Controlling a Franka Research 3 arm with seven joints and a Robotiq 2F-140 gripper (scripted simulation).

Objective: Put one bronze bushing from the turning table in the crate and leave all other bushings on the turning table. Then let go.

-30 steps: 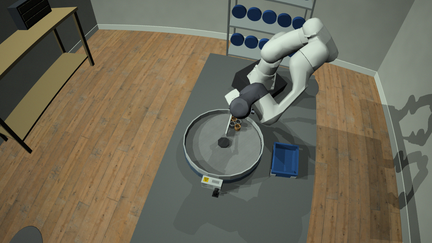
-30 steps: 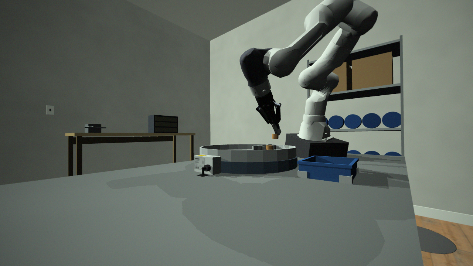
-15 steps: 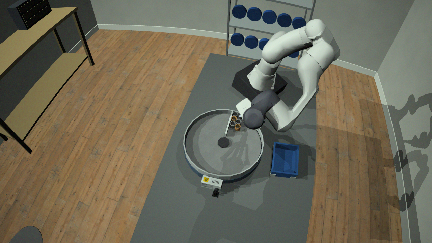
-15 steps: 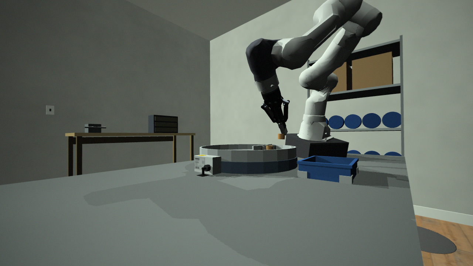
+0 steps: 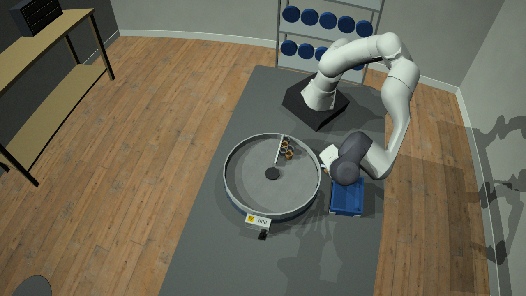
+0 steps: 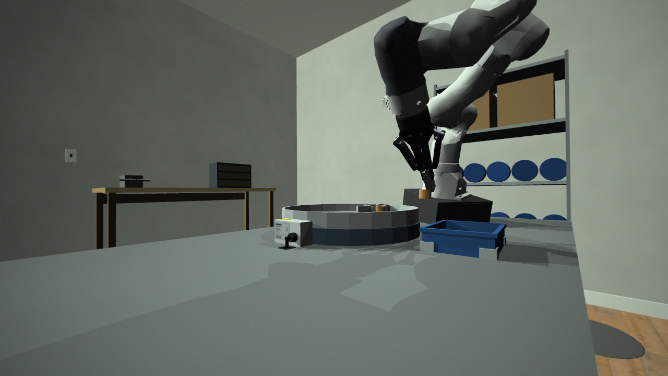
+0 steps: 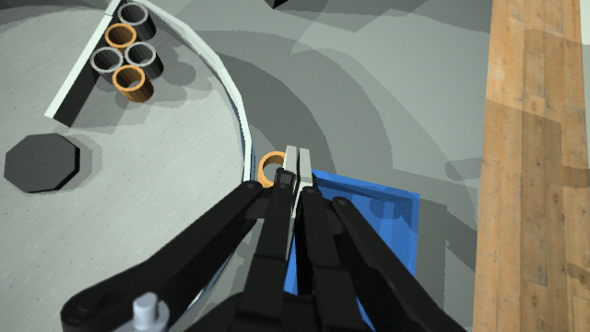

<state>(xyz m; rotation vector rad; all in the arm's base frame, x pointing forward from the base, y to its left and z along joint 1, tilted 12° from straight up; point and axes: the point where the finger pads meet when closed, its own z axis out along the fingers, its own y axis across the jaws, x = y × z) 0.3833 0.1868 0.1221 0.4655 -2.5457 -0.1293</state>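
Now: hand 2 cm short of the blue crate, 11 cm to the right of it and 14 cm above it. From my hand the other things lie so: round turning table: 9 cm ahead, 23 cm to the right, 11 cm below.
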